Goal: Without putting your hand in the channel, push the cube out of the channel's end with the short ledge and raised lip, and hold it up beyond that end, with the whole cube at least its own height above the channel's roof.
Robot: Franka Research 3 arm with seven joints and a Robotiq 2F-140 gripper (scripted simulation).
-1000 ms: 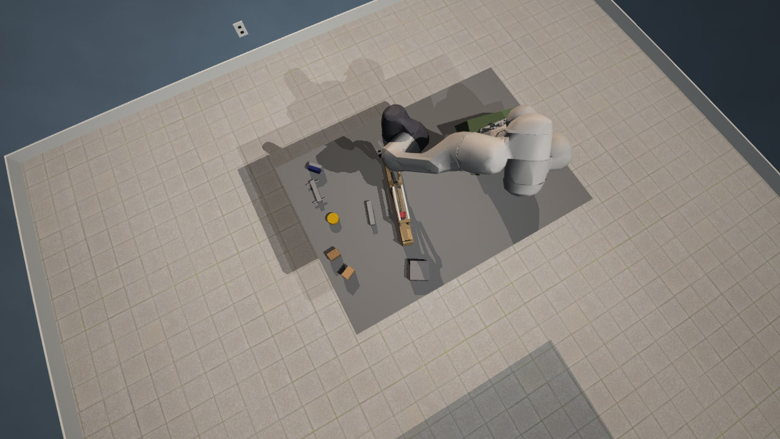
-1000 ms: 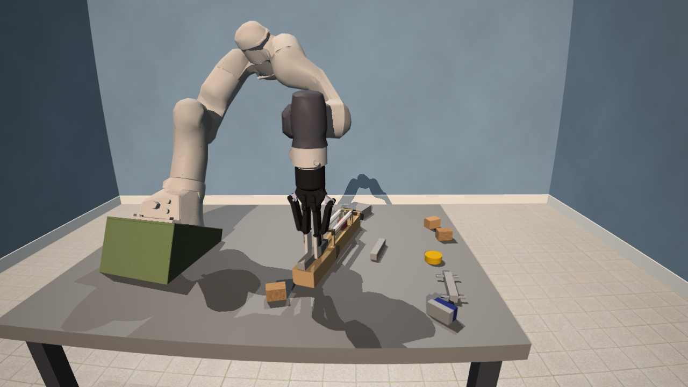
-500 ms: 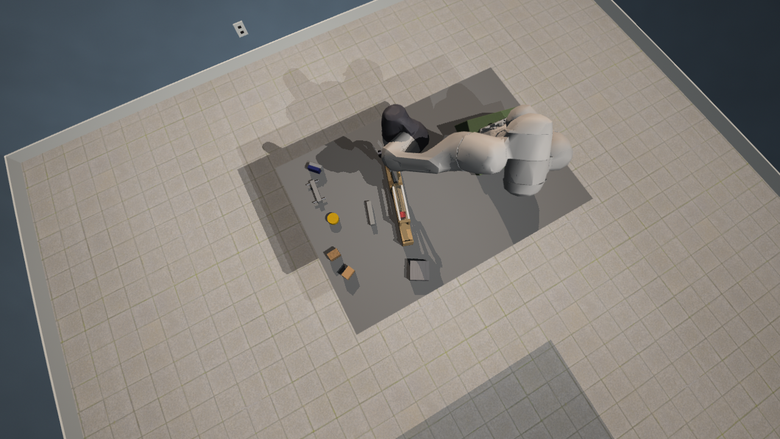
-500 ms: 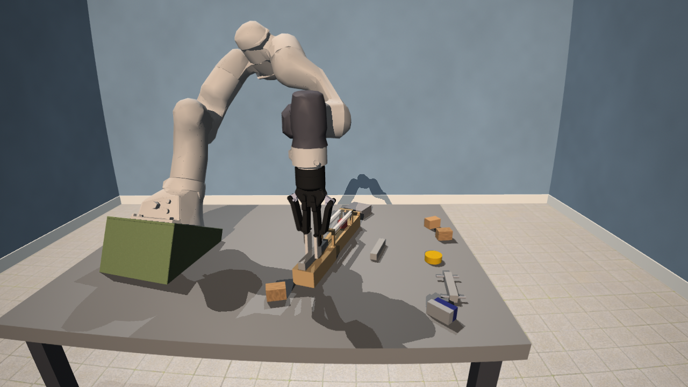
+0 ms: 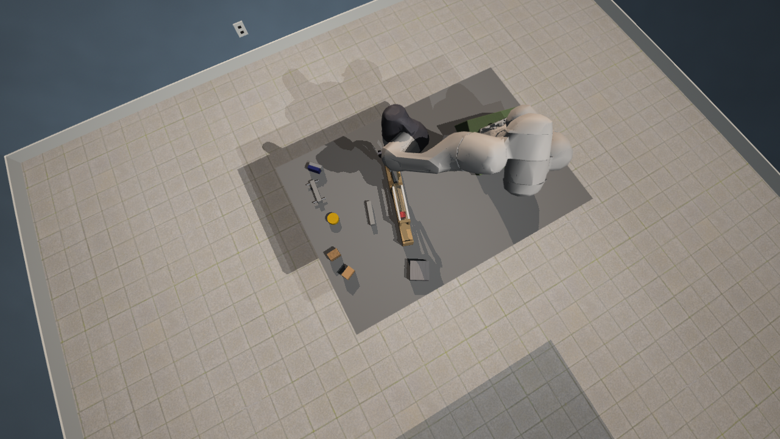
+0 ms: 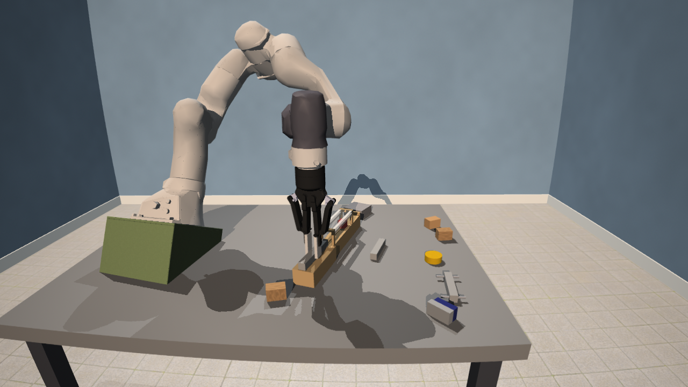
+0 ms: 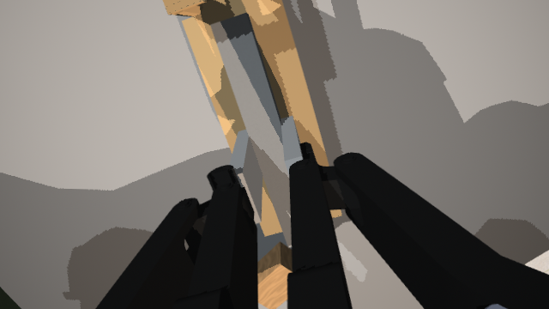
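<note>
The short grey bar is 19 cm ahead of my hand, 11 cm to the left of it and 8 cm below it. Round my hand: red cube: 9 cm ahead, 21 cm to the left, 3 cm below; long wooden channel: 7 cm ahead, 16 cm to the left, 3 cm below; long grey bar: 3 cm below.
</note>
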